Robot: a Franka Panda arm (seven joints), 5 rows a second.
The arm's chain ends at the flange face. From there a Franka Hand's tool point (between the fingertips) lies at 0.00 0.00 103.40 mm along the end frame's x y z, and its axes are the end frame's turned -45 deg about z.
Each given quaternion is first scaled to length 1.
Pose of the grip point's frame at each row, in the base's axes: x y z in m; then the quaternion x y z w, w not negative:
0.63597, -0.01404, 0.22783, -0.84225, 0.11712, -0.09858, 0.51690
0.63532, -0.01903, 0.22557, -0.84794, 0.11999, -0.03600, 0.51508
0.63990, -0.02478, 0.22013, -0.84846, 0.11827, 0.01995, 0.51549
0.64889, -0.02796, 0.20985, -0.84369, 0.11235, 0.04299, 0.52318
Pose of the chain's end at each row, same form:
0.60628, -0.10168, 0.27397, -0.73332, 0.43052, 0.10673, 0.51528
0.61623, -0.10846, 0.27384, -0.73748, 0.43535, 0.16385, 0.48965
0.63079, -0.11572, 0.26849, -0.73861, 0.43396, 0.21570, 0.46862
0.64424, -0.12024, 0.25626, -0.73647, 0.42666, 0.23993, 0.46690

